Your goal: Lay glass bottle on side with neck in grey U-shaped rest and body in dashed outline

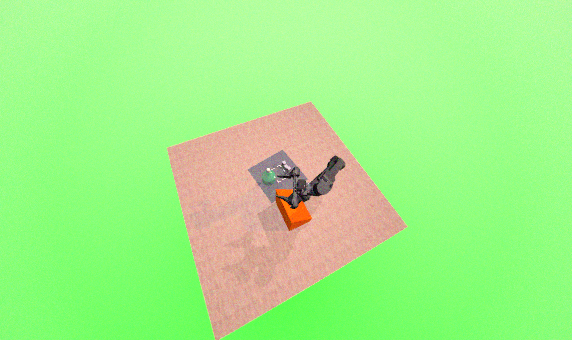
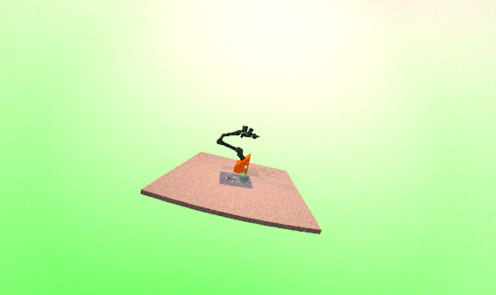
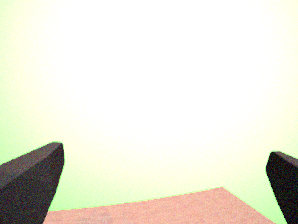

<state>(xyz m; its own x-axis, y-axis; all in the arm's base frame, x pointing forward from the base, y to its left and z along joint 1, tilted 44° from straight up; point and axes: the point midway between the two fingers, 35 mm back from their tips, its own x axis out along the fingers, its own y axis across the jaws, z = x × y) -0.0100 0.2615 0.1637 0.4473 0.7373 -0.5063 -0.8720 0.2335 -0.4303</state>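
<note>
The green glass bottle is 360 mm below my gripper tip, 250 mm ahead of it and 50 mm to the right of it. Round my gripper tip: grey mat 450 mm below, 270 mm ahead, 130 mm to the right.
</note>
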